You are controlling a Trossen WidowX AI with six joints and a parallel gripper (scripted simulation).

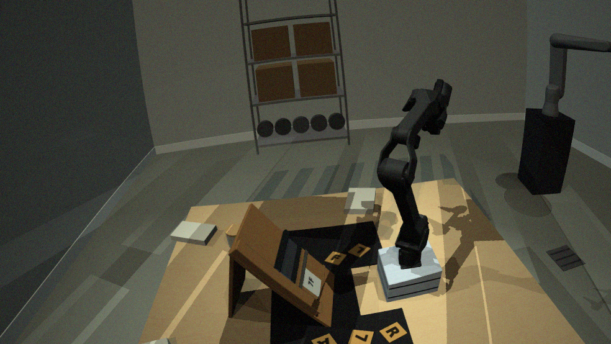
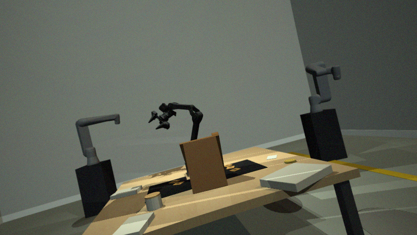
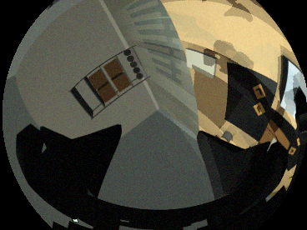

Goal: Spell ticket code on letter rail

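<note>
The white ticket lies 290 mm ahead of my gripper tip, 340 mm to the left of it and 350 mm below it. The rest, counted from my gripper tip: card (100 mm ahead, 830 mm to the left, 430 mm below); yellow disc (350 mm ahead, 870 mm to the left, 420 mm below).
</note>
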